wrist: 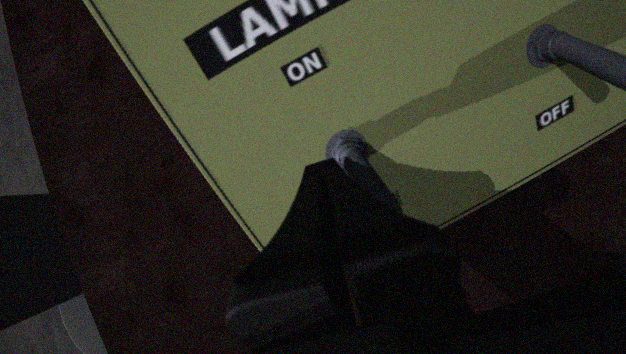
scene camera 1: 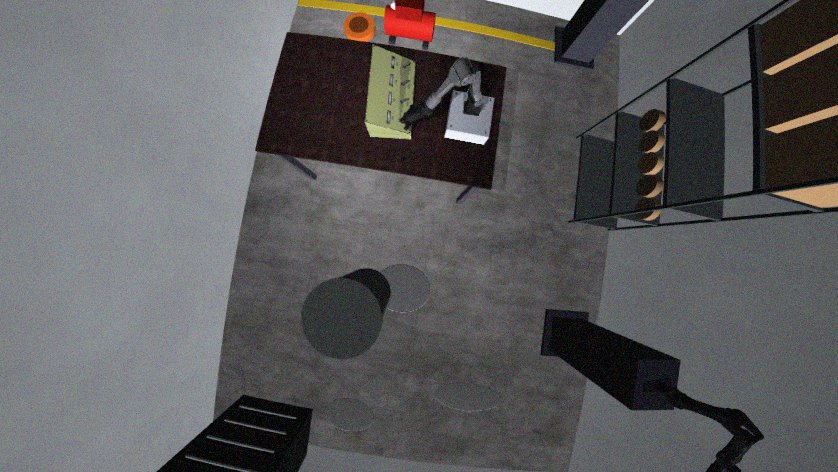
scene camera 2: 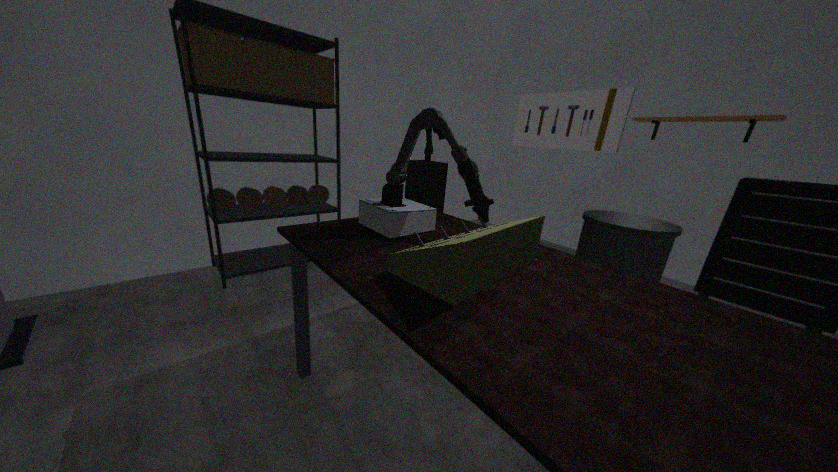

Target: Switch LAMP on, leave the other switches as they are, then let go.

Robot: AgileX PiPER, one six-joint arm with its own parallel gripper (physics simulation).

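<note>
The yellow-green switch panel [scene camera 1: 377, 108] [scene camera 2: 486, 257] [wrist: 225, 125] stands on the dark table. In the wrist view the LAMP label [wrist: 270, 30], cut off at the top, and its ON mark [wrist: 304, 66] are visible. The LAMP lever [wrist: 348, 145] shows at its base; the rest is largely hidden by the fingers, so its exact tilt is unclear. My gripper [scene camera 1: 405, 124] [scene camera 2: 483, 221] [wrist: 325, 179] is shut, its fingertips low over the panel, close beside or against that lever. A neighbouring lever [wrist: 580, 54] stands apart from the fingers, near an OFF mark [wrist: 555, 113].
The arm stands on a white box [scene camera 1: 466, 126] [scene camera 2: 395, 219] on the table [scene camera 1: 316, 99] [scene camera 2: 615, 351], beside the panel. Other levers [scene camera 2: 445, 229] rise from the panel in a row. A shelf rack [scene camera 2: 338, 134] and a large bin [scene camera 2: 624, 249] stand beyond the table.
</note>
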